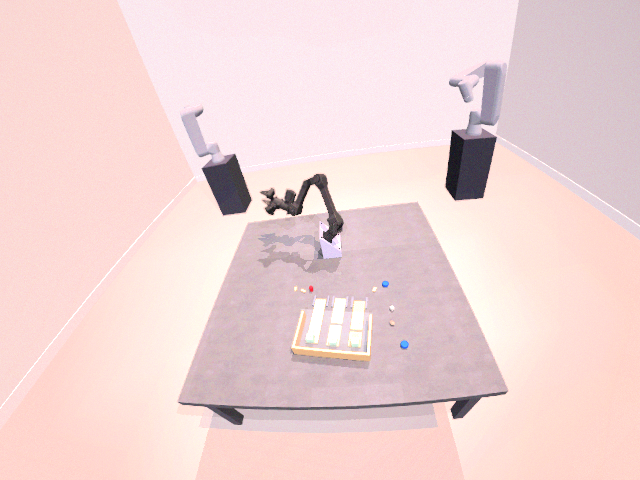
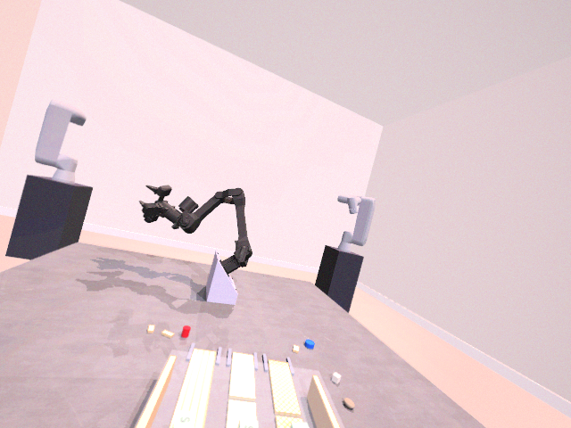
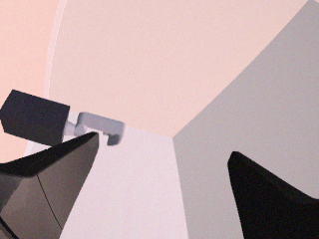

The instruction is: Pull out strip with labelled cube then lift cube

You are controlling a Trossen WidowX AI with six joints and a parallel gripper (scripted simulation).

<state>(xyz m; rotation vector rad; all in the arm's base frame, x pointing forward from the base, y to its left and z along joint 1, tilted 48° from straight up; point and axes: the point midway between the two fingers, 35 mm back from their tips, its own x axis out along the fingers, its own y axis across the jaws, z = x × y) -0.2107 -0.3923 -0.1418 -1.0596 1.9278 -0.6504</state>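
My gripper tip is 510 mm short of the red piece, 310 mm to the right of it and 310 mm above it.
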